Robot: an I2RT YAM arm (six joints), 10 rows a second.
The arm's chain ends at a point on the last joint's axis. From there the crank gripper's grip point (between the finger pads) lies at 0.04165 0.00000 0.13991 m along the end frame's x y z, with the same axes.
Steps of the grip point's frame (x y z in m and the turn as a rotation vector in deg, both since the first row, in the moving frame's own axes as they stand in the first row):
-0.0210 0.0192 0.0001 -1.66 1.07 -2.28
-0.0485 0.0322 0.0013 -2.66 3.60 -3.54
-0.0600 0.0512 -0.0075 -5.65 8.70 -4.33
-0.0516 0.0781 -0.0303 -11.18 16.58 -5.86
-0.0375 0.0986 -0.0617 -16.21 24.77 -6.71
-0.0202 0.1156 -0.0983 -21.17 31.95 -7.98
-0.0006 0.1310 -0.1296 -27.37 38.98 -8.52
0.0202 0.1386 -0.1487 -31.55 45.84 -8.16
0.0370 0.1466 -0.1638 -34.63 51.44 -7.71
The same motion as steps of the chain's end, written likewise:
-0.0237 0.0169 0.0009 -1.66 1.07 -2.28
-0.0573 0.0286 0.0043 -2.66 3.60 -3.54
-0.0810 0.0417 0.0009 -5.65 8.70 -4.33
-0.0906 0.0588 -0.0105 -11.18 16.58 -5.86
-0.0934 0.0714 -0.0270 -16.21 24.77 -6.71
-0.0891 0.0825 -0.0478 -21.17 31.95 -7.98
-0.0800 0.0904 -0.0604 -27.37 38.98 -8.52
-0.0670 0.0942 -0.0611 -31.55 45.84 -8.16
-0.0548 0.1003 -0.0608 -34.63 51.44 -7.71

